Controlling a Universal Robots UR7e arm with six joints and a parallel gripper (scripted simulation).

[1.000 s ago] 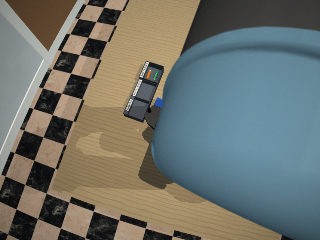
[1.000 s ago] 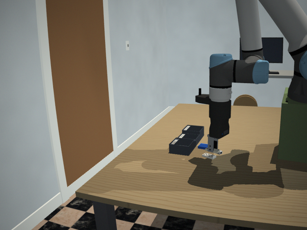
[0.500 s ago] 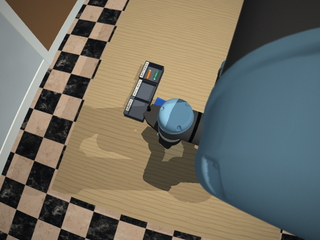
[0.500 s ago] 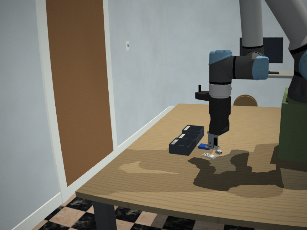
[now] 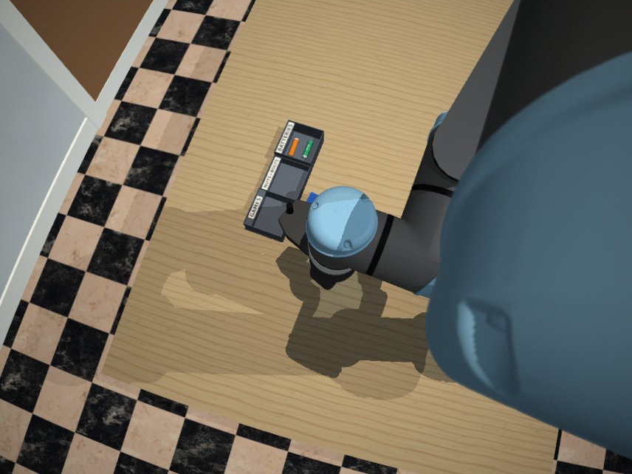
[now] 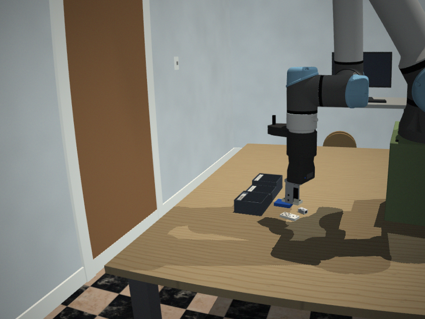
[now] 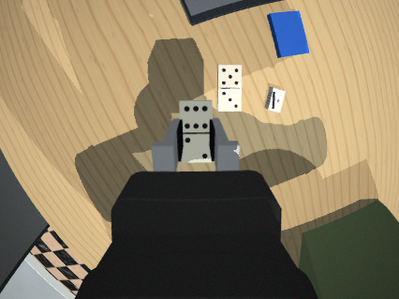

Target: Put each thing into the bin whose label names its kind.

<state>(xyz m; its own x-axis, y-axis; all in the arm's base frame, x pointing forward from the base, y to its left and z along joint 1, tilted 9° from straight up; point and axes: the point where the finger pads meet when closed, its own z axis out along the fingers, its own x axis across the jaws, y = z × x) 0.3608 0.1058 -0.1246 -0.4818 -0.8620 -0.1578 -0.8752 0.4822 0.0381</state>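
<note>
My hand is 9 cm to the left of the grey metal piece, 8 cm above it and 3 cm past it. Also, from my hand: dark three-part bin: 18 cm to the right, 11 cm ahead, 6 cm below; then blue flat block: 14 cm to the right, 8 cm below, 3 cm ahead; then green battery: 26 cm to the right, 8 cm ahead, 7 cm below.
</note>
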